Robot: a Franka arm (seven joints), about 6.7 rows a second.
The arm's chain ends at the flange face. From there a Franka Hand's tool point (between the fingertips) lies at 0.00 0.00 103.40 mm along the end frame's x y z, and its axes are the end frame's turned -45 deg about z.
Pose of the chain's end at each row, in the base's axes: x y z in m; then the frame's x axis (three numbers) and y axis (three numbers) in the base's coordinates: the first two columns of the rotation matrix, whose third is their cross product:
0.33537, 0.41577, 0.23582, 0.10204, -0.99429, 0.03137, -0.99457, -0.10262, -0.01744
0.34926, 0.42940, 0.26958, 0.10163, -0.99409, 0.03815, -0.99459, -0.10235, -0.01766
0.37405, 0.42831, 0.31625, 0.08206, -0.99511, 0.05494, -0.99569, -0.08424, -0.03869
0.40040, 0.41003, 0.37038, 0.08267, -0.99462, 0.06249, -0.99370, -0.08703, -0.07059
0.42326, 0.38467, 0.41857, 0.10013, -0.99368, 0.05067, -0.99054, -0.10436, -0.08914
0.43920, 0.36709, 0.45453, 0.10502, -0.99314, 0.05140, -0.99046, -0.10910, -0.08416
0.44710, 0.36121, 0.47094, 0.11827, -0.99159, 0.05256, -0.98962, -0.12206, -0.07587
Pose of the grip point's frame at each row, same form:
0.33750, 0.41273, 0.13249, 0.77542, -0.63051, 0.03451, -0.63111, -0.77563, 0.00985
0.35148, 0.42566, 0.16627, 0.77514, -0.63056, 0.03946, -0.63142, -0.77530, 0.01449
0.37851, 0.42298, 0.21308, 0.76208, -0.64408, 0.06621, -0.64603, -0.76322, 0.01149
0.40822, 0.40421, 0.26744, 0.76111, -0.64176, 0.09410, -0.64420, -0.76484, -0.00573
0.43297, 0.38040, 0.31571, 0.77122, -0.62884, 0.09886, -0.62961, -0.77643, -0.02720
0.44842, 0.36274, 0.35163, 0.77462, -0.62511, 0.09586, -0.62610, -0.77940, -0.02316
0.45554, 0.35676, 0.36798, 0.78340, -0.61485, 0.09081, -0.61614, -0.78747, -0.01648

